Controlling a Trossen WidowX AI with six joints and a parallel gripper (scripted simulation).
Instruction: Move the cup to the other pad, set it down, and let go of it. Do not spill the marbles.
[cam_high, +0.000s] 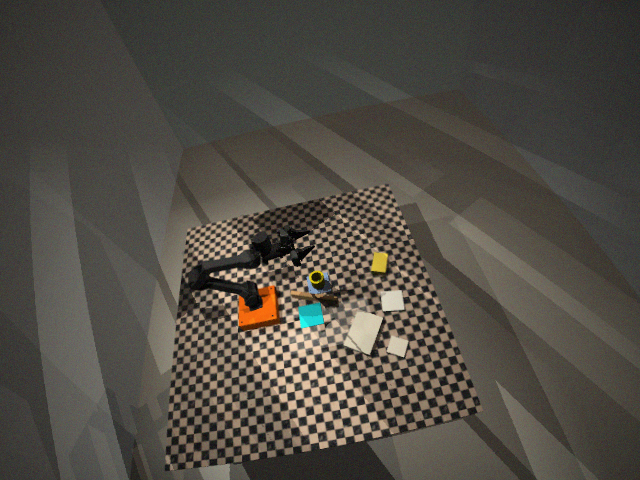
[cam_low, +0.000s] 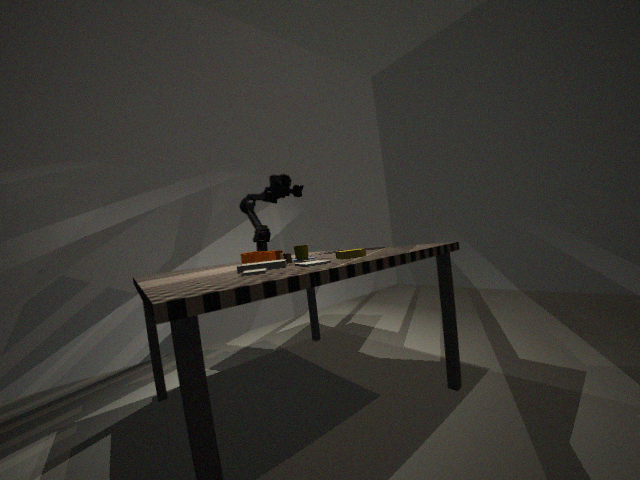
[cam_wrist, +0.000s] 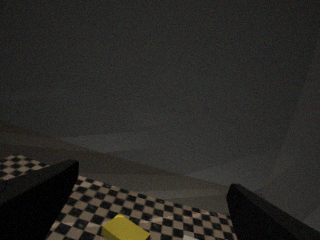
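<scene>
My gripper tip is 11 cm past the cyan pad, 14 cm to the left of it and 39 cm above it. From my gripper tip the other things lie so: brown stick: 7 cm behind, 7 cm to the right, 37 cm below; then yellow block: 29 cm ahead, 1 cm to the right, 36 cm below.
</scene>
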